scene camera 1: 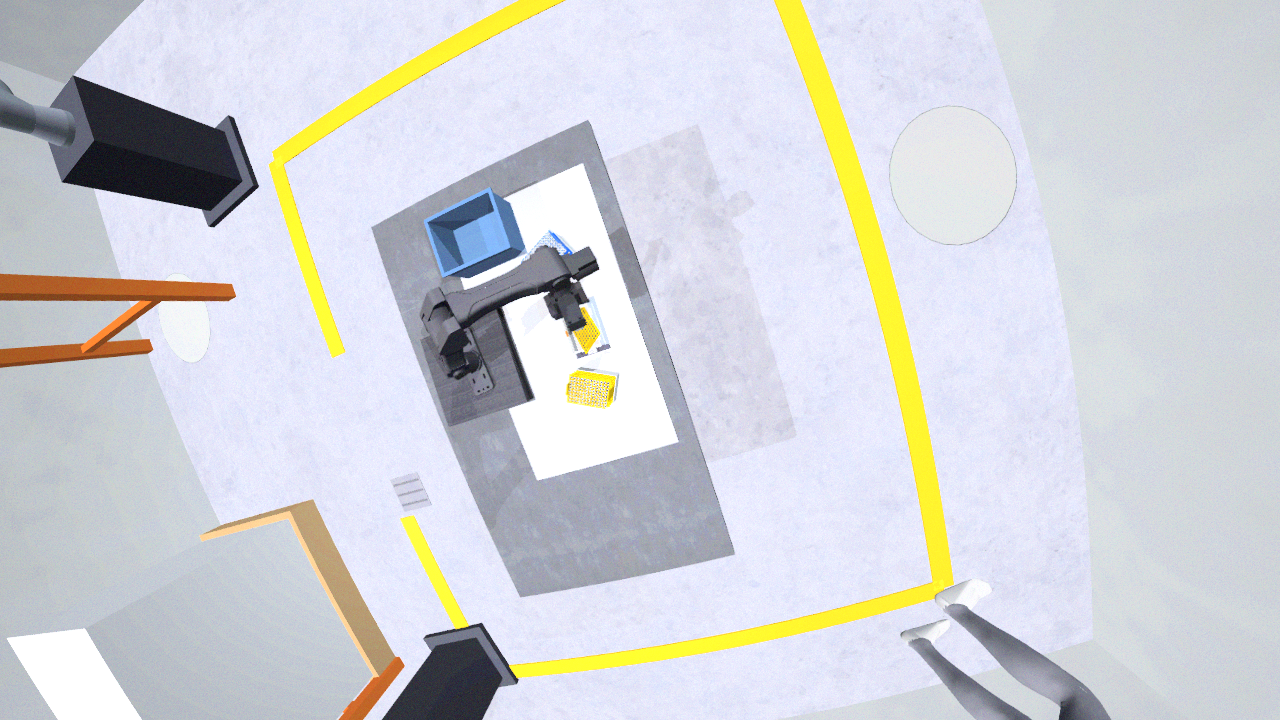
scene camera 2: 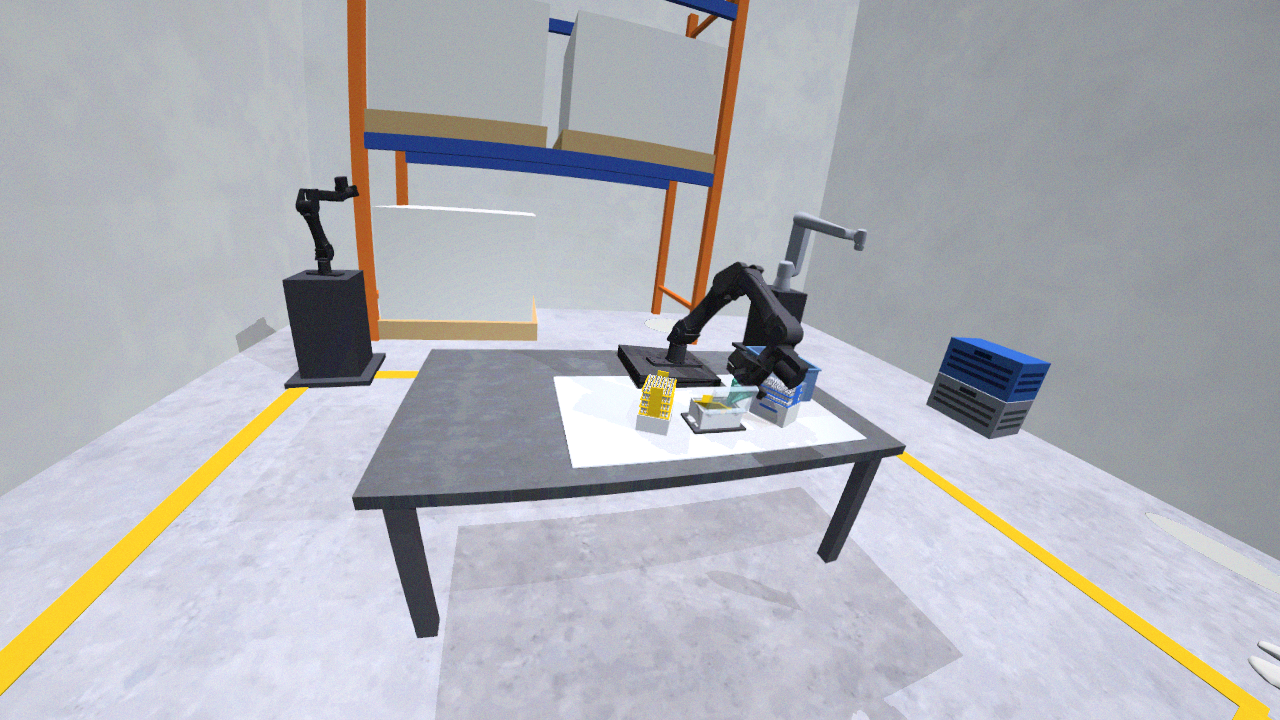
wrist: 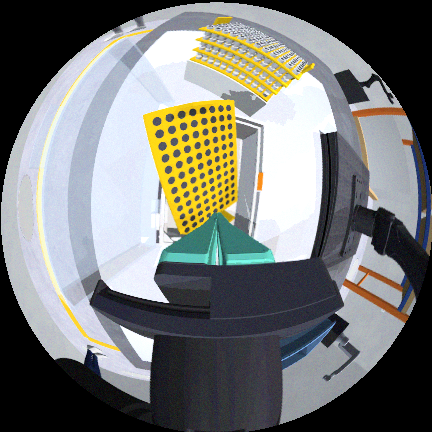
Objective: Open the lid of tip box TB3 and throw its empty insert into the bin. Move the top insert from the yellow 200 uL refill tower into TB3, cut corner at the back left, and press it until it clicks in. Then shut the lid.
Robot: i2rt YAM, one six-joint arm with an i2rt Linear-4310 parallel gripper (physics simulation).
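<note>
My gripper [scene camera 2: 736, 394] [wrist: 216, 218] is shut, its teal fingertips together at the near edge of a yellow insert [scene camera 1: 586, 331] [scene camera 2: 707, 401] [wrist: 200, 155]. That insert has empty dark holes and sits tilted in the pale box [scene camera 2: 716, 414] [wrist: 246, 175]. Part of its yellow tab shows just right of the fingertips in the wrist view; the rest is hidden behind them, and no grip on it can be seen. The box's name and its clear lid cannot be made out surely. The yellow refill tower [scene camera 1: 590, 390] [scene camera 2: 657, 399] [wrist: 247, 57] holds stacked inserts with tips.
The blue bin [scene camera 1: 504, 220] [scene camera 2: 810, 382] [wrist: 306, 345] stands near the table's far end from the yellow tower. A blue refill tower [scene camera 1: 554, 240] [scene camera 2: 776, 396] stands between the bin and the box. The arm's black base plate [scene camera 1: 512, 380] [scene camera 2: 693, 374] lies at the table's rear edge.
</note>
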